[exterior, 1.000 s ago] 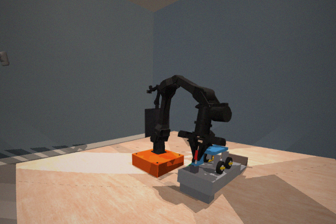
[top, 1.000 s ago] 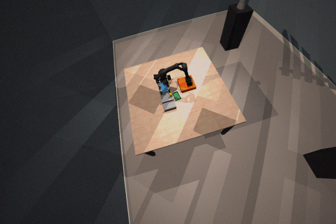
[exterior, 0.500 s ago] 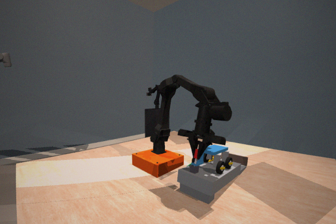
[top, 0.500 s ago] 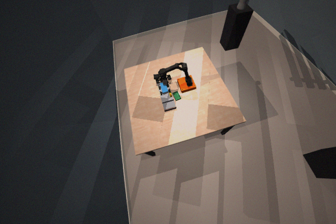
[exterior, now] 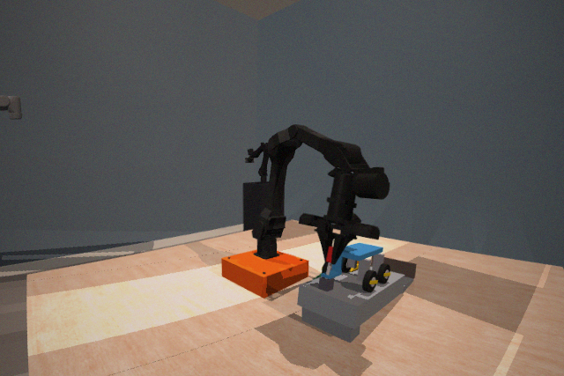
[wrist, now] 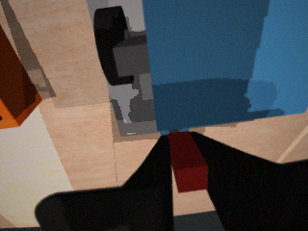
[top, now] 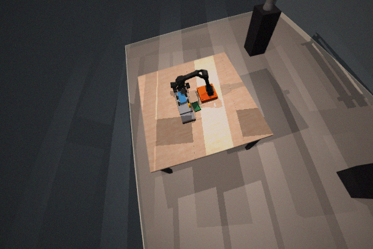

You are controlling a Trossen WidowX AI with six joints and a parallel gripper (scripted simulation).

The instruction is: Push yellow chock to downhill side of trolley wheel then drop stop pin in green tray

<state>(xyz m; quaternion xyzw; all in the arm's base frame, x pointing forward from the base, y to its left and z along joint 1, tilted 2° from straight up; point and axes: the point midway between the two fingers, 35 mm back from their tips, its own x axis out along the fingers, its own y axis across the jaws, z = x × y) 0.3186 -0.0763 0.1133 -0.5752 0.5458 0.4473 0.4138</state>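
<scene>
Now: the green tray 12 cm behind my gripper tip, 18 cm to the left of it and 15 cm below it. Also, from my gripper tip: red-headed stop pin (right at my gripper tip); blue-topped trolley (2 cm ahead, 9 cm to the left, 3 cm below); grey ramp (2 cm ahead, 10 cm to the left, 10 cm below).
</scene>
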